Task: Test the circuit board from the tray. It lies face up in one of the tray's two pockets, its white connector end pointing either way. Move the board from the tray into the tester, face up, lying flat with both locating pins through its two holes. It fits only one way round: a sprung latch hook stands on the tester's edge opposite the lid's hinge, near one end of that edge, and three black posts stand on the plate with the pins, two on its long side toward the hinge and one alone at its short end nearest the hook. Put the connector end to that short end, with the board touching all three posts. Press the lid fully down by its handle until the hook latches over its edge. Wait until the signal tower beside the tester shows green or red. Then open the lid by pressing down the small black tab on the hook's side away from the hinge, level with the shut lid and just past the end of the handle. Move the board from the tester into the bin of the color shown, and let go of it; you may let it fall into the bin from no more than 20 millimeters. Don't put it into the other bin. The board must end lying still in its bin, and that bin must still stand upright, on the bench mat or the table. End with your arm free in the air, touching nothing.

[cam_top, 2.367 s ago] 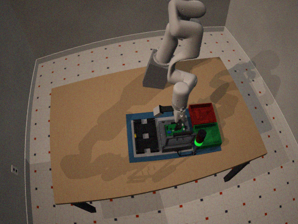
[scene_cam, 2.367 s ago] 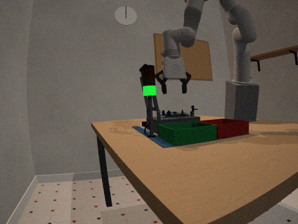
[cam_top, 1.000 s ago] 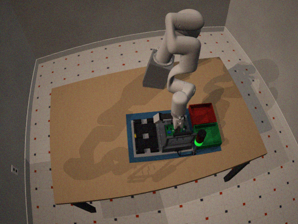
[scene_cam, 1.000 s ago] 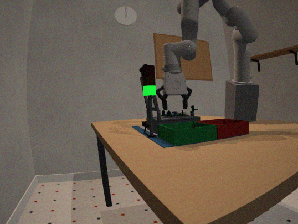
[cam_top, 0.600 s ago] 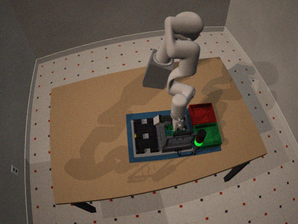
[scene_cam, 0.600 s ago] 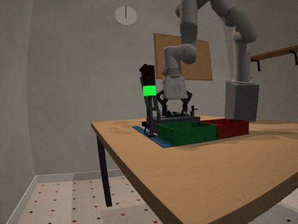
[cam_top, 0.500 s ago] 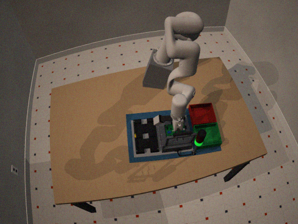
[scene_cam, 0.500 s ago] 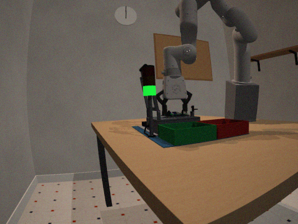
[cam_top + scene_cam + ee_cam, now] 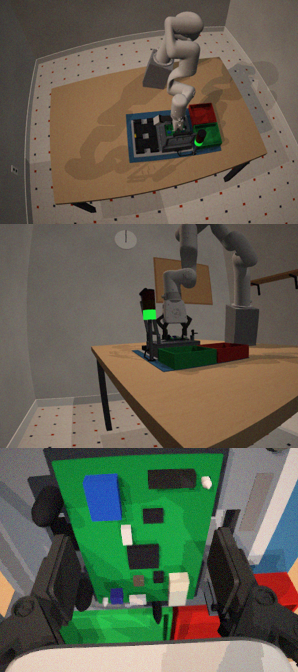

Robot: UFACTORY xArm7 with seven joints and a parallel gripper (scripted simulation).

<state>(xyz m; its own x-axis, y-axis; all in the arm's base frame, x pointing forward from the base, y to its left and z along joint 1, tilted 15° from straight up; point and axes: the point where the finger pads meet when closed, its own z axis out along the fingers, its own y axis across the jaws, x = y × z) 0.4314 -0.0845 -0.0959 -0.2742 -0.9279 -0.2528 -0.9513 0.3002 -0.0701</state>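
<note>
The green circuit board lies 10 mm below my hand. Also, from my hand: green bin (100 mm ahead, 180 mm to the left, 70 mm below); then latch hook (40 mm behind, 70 mm to the left, 10 mm above); then tester lid (110 mm ahead, 30 mm to the right, 100 mm above).
</note>
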